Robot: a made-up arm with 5 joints.
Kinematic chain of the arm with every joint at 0, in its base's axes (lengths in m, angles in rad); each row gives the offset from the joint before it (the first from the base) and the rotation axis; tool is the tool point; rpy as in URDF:
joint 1: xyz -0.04 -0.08 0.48 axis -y
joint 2: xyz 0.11 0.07 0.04 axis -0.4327 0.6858 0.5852
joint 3: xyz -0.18 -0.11 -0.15 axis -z
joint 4: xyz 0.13 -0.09 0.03 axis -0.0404 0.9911 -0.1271
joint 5: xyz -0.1 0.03 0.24 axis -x
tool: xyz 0.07 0.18 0.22 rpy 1.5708 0 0
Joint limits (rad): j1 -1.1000..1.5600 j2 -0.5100..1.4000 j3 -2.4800..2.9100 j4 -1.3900..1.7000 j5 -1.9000..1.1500
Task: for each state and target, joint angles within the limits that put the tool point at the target. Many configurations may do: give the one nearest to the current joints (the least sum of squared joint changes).
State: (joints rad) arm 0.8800 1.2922 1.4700 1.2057 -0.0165
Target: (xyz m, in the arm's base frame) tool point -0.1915 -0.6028 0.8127
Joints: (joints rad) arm 1.1714 0.5669 1.7805 1.0842 0.2385
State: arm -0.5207 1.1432 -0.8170 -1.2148 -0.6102
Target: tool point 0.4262 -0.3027 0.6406
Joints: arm -0.6628 0.8690 -1.1398 -0.8224 -0.6407
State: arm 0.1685 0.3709 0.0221 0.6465 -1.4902
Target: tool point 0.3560 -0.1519 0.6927
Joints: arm 0.0313 0.2291 -0.6489 0.6188 -1.9000
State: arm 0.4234 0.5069 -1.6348 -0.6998 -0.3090
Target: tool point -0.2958 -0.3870 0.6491
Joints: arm 0.7235 0.2541 -1.3578 -0.8596 -0.1458
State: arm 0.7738 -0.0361 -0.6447 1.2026 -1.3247
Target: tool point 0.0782 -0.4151 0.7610
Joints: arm 0.6407 -0.4842 -0.2543 1.0405 -1.7955
